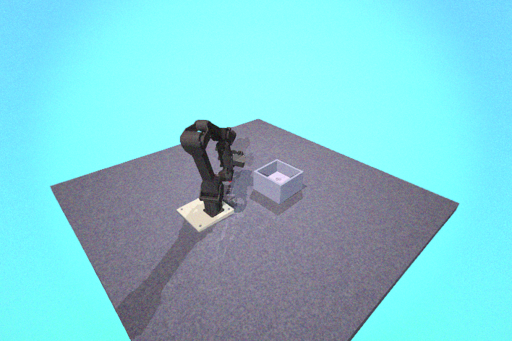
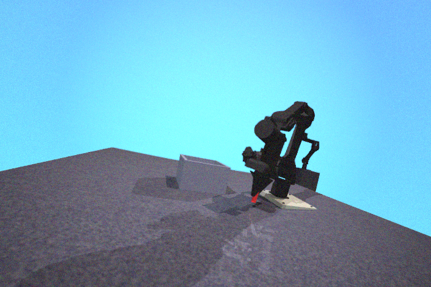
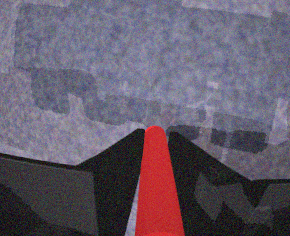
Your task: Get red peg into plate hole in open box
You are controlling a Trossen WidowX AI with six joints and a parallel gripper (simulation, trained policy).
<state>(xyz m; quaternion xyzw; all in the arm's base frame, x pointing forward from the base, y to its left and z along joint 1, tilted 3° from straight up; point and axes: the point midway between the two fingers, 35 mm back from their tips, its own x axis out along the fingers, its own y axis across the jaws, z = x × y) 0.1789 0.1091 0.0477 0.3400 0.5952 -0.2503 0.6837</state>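
My gripper tip is now 14 cm short of the grey box, 17 cm to the left of it and 1 cm above it. Round my gripper tip: red peg: 1 cm behind, 2 cm above.
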